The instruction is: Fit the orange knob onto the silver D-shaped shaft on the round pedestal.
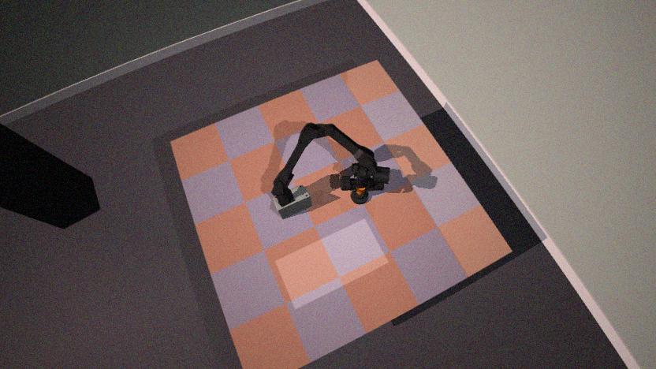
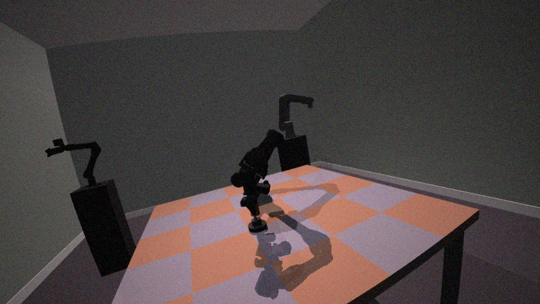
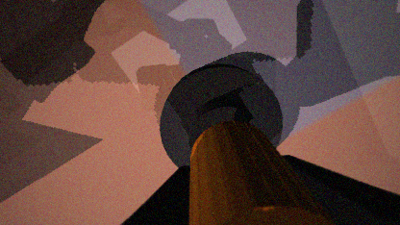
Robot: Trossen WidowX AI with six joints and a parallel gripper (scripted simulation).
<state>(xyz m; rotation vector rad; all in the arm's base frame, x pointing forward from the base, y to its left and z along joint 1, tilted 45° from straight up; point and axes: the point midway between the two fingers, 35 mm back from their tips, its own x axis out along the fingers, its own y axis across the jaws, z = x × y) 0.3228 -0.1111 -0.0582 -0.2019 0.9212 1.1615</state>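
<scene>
My gripper tip is now 50 mm above the black round pedestal. From my gripper tip the other things lie so: orange knob 30 mm above.
</scene>
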